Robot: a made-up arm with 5 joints. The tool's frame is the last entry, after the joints.
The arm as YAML. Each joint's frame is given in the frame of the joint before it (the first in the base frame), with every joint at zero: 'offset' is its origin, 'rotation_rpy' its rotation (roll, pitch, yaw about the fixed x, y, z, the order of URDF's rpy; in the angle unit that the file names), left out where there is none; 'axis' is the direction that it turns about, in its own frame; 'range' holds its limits. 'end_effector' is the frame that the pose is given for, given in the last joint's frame.
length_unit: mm
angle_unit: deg
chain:
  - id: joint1
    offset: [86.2, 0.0, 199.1]
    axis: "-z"
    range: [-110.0, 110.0]
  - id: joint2
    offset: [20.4, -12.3, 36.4]
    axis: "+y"
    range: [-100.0, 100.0]
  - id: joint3
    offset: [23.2, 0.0, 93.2]
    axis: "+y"
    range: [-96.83, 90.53]
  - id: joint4
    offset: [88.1, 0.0, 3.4]
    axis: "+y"
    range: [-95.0, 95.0]
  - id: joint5
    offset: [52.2, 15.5, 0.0]
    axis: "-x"
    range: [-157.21, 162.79]
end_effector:
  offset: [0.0, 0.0, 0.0]
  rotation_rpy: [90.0, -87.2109, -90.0]
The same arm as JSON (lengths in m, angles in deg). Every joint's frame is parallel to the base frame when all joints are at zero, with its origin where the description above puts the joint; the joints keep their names.
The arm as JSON. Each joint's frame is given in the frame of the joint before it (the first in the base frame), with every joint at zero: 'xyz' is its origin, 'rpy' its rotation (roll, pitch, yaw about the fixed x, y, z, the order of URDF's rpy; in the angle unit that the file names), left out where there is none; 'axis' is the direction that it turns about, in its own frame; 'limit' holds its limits. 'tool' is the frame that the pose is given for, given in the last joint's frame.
{
  "units": {
    "length": "m",
    "angle": "deg"
  },
  "joints": [
    {
      "name": "joint1",
      "type": "revolute",
      "origin": {
        "xyz": [
          0.0862,
          0.0,
          0.1991
        ]
      },
      "axis": "-z",
      "limit": {
        "lower": -110.0,
        "upper": 110.0
      }
    },
    {
      "name": "joint2",
      "type": "revolute",
      "origin": {
        "xyz": [
          0.0204,
          -0.0123,
          0.0364
        ]
      },
      "axis": "+y",
      "limit": {
        "lower": -100.0,
        "upper": 100.0
      }
    },
    {
      "name": "joint3",
      "type": "revolute",
      "origin": {
        "xyz": [
          0.0232,
          0.0,
          0.0932
        ]
      },
      "axis": "+y",
      "limit": {
        "lower": -96.83,
        "upper": 90.53
      }
    },
    {
      "name": "joint4",
      "type": "revolute",
      "origin": {
        "xyz": [
          0.0881,
          0.0,
          0.0034
        ]
      },
      "axis": "+y",
      "limit": {
        "lower": -95.0,
        "upper": 95.0
      }
    },
    {
      "name": "joint5",
      "type": "revolute",
      "origin": {
        "xyz": [
          0.0522,
          0.0155,
          0.0
        ]
      },
      "axis": "-x",
      "limit": {
        "lower": -157.21,
        "upper": 162.79
      }
    }
  ],
  "tool": {
    "origin": {
      "xyz": [
        0.0,
        0.0,
        0.0
      ],
      "rpy": [
        90.0,
        -87.21,
        -90.0
      ]
    }
  }
}

